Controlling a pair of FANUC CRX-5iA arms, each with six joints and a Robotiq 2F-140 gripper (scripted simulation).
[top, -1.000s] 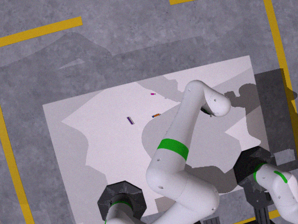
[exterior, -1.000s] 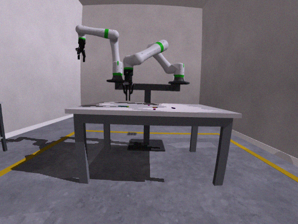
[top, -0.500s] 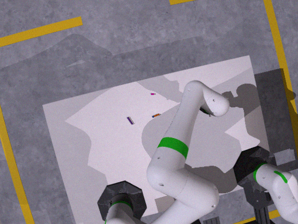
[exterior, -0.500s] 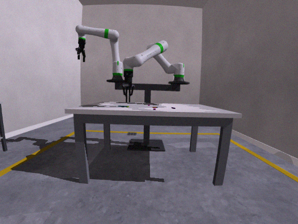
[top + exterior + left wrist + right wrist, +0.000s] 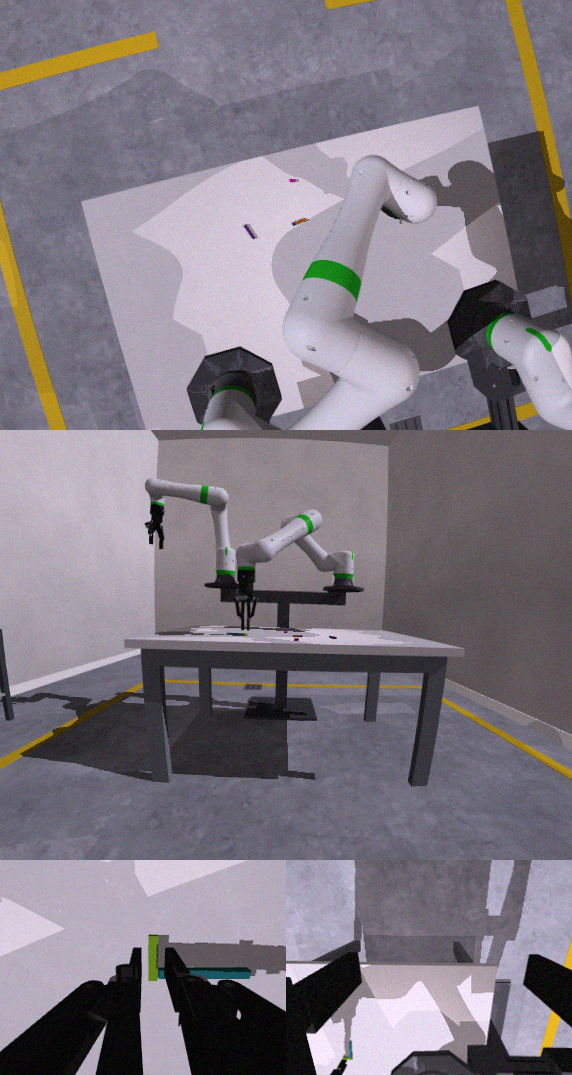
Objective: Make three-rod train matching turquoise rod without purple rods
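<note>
My left hand is 60 mm above the lime rod. Round my left hand: turquoise rod (60 mm to the right, 60 mm below, 30 mm behind); then orange rod (270 mm to the left, 60 mm below, 10 mm behind); then blue rod (290 mm to the left, 60 mm below, 10 mm behind).
</note>
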